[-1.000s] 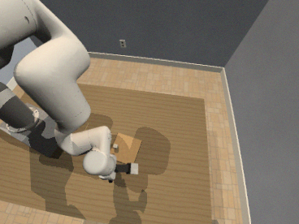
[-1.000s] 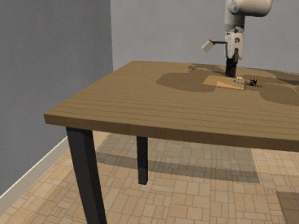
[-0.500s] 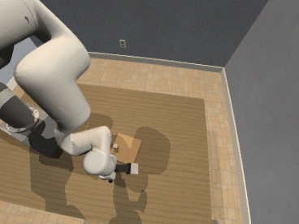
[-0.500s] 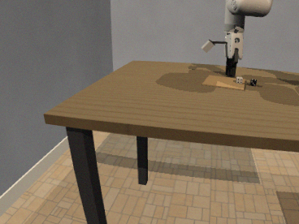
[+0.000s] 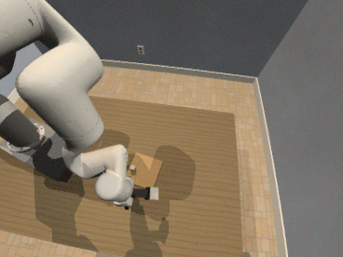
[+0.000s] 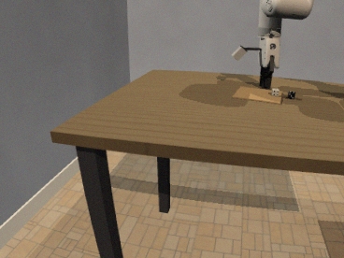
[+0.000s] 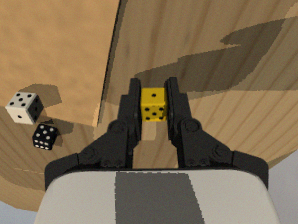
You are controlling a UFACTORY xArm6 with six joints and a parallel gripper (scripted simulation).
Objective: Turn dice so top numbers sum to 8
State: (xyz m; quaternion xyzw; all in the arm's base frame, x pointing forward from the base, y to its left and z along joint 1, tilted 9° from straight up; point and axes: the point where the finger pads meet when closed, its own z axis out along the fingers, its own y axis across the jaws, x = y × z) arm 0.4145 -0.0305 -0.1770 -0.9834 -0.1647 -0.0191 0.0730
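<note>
Now: hand 100 mm to the right of the white die, 40 mm past it and 10 mm above it. Also, from my hand: black die: 100 mm to the left, 90 mm behind, 10 mm below; then tan mat: 110 mm to the left, 20 mm below, 10 mm ahead; then yellow die: 10 mm below, 10 mm behind.
</note>
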